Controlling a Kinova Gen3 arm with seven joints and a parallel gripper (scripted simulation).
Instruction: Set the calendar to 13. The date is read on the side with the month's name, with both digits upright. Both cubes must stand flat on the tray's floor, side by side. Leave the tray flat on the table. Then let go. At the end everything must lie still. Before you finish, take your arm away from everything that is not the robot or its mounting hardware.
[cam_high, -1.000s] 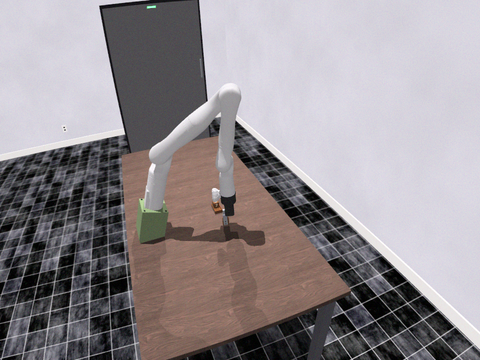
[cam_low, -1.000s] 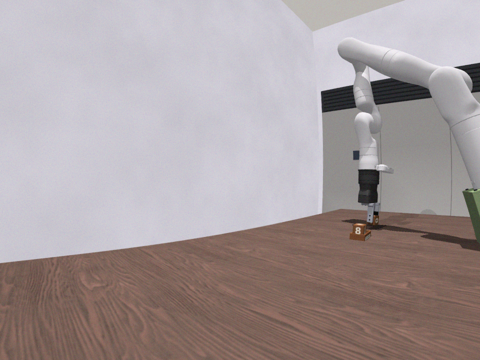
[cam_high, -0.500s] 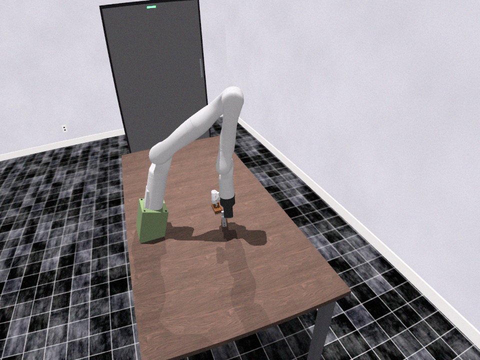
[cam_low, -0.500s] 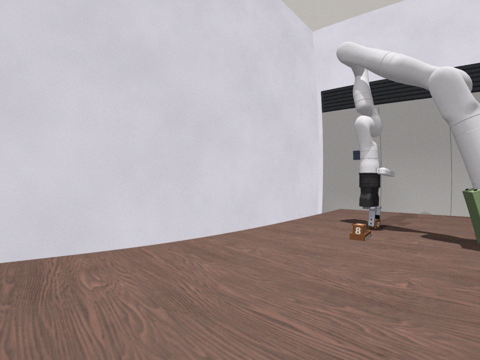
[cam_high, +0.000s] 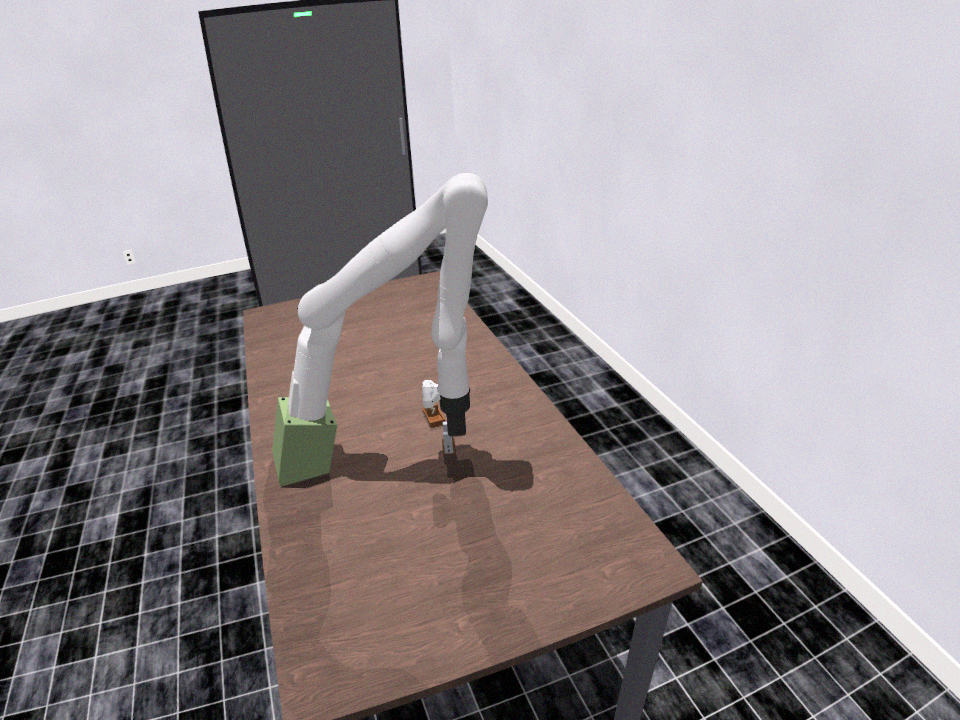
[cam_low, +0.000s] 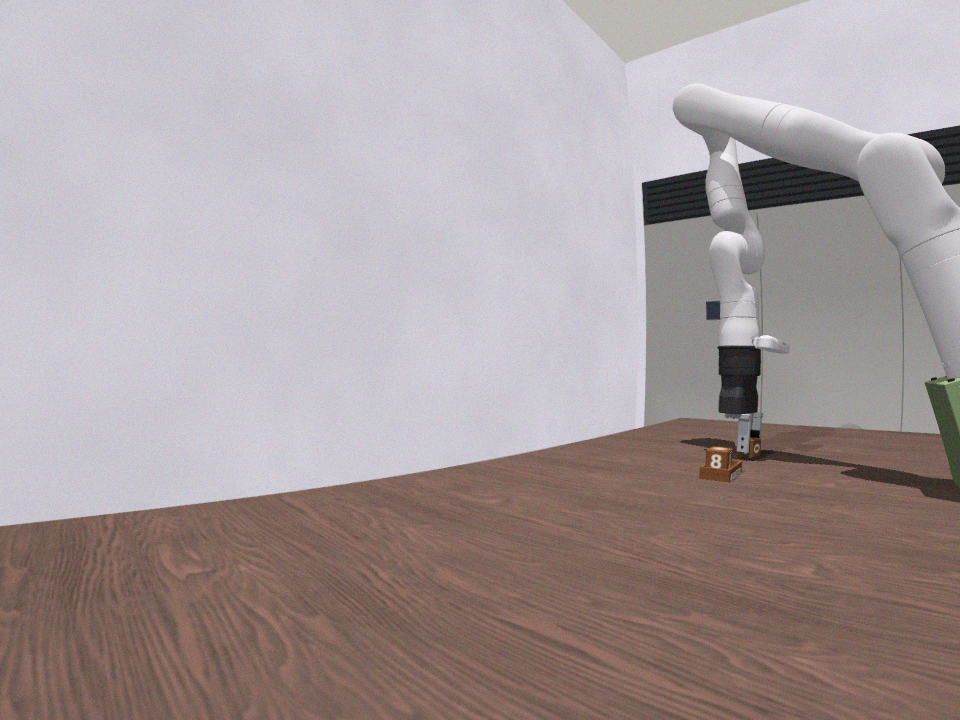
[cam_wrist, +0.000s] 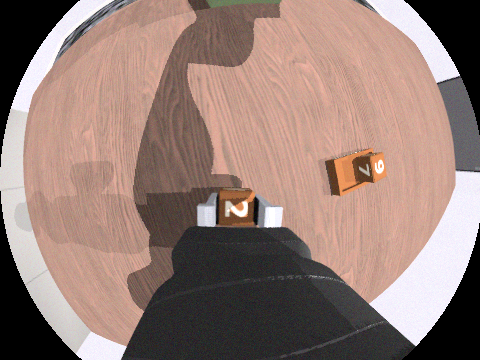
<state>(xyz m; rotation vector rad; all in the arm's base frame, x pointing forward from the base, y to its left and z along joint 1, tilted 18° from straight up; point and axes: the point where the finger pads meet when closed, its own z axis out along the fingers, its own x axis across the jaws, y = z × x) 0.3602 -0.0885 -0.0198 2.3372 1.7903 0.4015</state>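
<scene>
The brown number cube lies 1 cm below my hand. The rest, counted from my hand: calendar tray: 16 cm to the left, 2 cm below.
</scene>
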